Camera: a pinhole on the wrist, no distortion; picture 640 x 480 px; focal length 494.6 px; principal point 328.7 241.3 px. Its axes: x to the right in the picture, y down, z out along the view. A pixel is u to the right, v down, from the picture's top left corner.
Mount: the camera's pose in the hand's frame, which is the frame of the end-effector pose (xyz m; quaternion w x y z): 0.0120 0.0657 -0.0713 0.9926 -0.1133 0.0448 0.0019
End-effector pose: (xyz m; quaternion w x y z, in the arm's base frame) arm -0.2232 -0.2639 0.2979 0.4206 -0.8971 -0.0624 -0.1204
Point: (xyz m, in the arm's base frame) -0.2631 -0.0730 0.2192
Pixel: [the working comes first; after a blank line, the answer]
In the camera's frame: -0.0916 -0.1919 0.2154

outside the picture
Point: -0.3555 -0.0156 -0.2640
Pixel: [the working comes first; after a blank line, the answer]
In the camera's frame: -0.3400 0.0309 0.5814

39.4 267.6
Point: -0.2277 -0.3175 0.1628
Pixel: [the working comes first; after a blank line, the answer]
In the camera's frame: -0.0635 0.0412 0.1198

66.8 411.2
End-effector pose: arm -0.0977 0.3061 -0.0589 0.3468 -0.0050 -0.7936 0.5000
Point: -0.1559 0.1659 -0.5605
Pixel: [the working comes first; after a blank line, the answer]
In the camera's frame: -0.3225 0.2030 0.3724

outside the picture
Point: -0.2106 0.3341 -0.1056
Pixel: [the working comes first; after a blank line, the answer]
In the camera's frame: 0.0467 -0.0055 0.1308

505.4 220.5
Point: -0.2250 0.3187 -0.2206
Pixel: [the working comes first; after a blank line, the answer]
In the camera's frame: -0.0153 0.0706 0.1943

289.7 421.0
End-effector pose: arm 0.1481 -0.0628 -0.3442 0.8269 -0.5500 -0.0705 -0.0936
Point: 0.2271 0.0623 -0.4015
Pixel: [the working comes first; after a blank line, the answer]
In the camera's frame: 0.0275 0.0126 0.1740

406.8 277.0
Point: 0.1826 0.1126 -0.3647
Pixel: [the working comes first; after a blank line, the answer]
In the camera's frame: -0.0168 -0.0244 0.2245

291.8 187.6
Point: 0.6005 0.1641 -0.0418
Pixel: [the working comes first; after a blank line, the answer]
In the camera's frame: 0.4409 -0.2368 0.3887

outside the picture
